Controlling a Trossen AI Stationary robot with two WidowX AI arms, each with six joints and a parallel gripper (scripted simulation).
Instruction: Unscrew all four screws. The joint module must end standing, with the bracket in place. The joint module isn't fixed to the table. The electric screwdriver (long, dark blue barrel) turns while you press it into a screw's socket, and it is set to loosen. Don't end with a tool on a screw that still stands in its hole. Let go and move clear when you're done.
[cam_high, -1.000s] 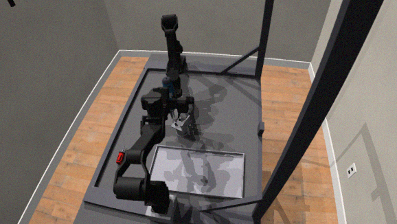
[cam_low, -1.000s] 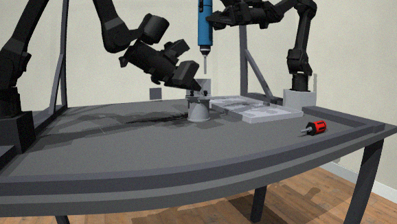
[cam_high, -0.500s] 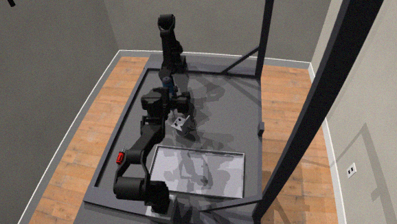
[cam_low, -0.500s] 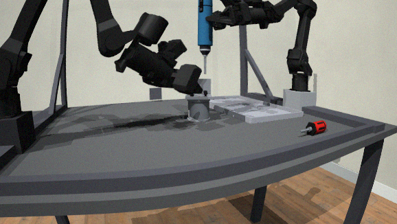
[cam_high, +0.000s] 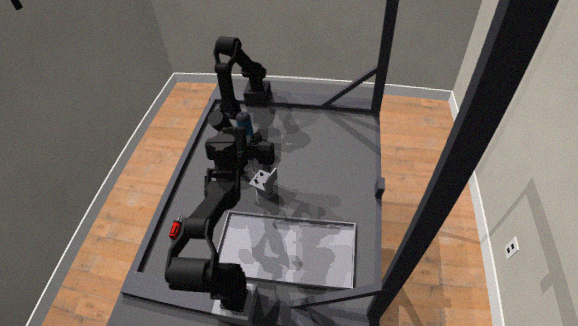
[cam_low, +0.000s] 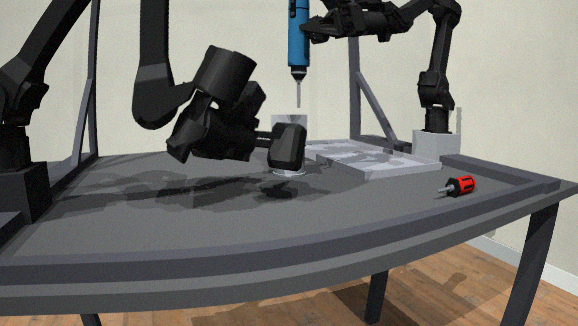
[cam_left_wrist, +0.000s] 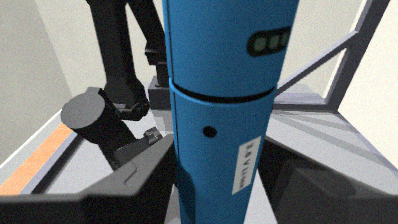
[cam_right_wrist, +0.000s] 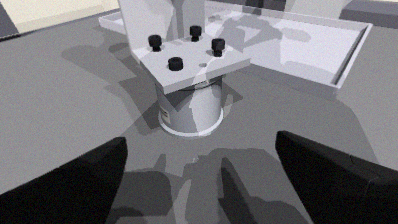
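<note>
My right hand is 70 mm past the joint module, 90 mm to the right of it and 40 mm above it. From my right hand the other things lie so: red screwdriver: 220 mm ahead, 240 mm to the left, 50 mm below; then bracket: 70 mm behind, 90 mm to the left, 10 mm above; then screwdriver bit: 50 mm behind, 100 mm to the left, 80 mm above.
</note>
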